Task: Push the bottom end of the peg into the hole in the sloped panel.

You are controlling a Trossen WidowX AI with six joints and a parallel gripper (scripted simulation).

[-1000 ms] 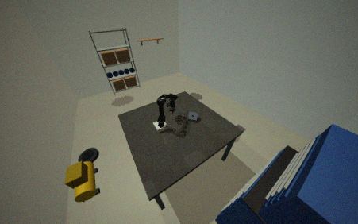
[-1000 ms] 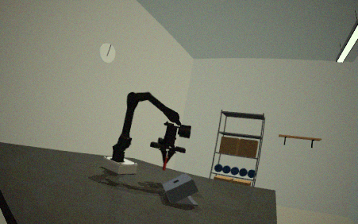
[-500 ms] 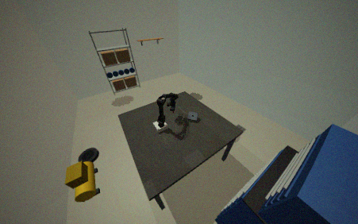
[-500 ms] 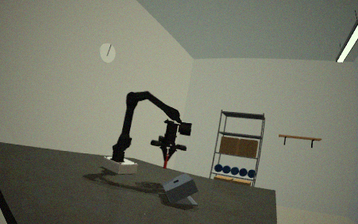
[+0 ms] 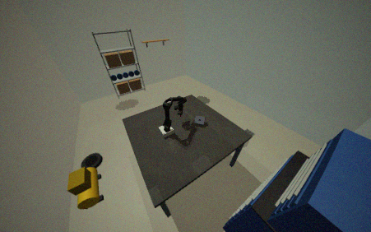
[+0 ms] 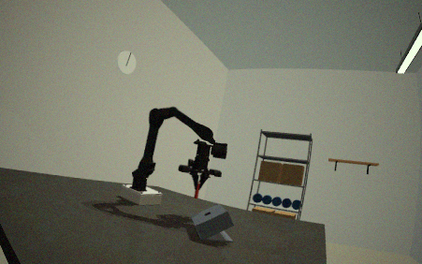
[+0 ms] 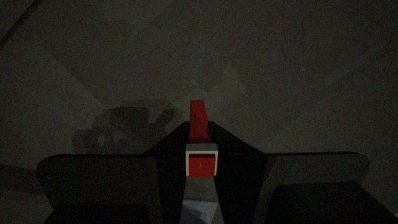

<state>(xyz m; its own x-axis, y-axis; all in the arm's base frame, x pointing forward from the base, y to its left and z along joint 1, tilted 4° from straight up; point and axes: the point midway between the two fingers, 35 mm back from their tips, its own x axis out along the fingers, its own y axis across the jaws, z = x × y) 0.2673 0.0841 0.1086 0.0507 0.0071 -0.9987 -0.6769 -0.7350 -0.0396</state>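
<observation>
Now: the panel 200 mm to the right of my gripper tip, 170 mm ahead of it and 70 mm below it. Round my gripper tip: red square peg 20 mm above.
</observation>
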